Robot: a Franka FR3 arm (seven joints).
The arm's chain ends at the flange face. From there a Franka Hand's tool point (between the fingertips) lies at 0.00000 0.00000 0.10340 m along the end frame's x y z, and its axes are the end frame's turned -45 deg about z.
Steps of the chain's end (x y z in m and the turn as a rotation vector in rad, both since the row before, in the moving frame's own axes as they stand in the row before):
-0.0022, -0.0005, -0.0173, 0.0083, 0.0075, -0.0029
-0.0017, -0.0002, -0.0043, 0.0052, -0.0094, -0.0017
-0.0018, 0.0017, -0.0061, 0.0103, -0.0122, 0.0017
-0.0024, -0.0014, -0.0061, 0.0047, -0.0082, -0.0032
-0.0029, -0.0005, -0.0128, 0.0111, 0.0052, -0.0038
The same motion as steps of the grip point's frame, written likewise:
0.0000, -0.0020, -0.0173, 0.0006, 0.0112, -0.0029
-0.0014, -0.0024, -0.0043, 0.0103, -0.0030, -0.0017
-0.0026, -0.0017, -0.0061, 0.0159, -0.0013, 0.0017
-0.0010, -0.0036, -0.0061, 0.0091, -0.0025, -0.0032
-0.0005, -0.0028, -0.0128, 0.0042, 0.0115, -0.0038

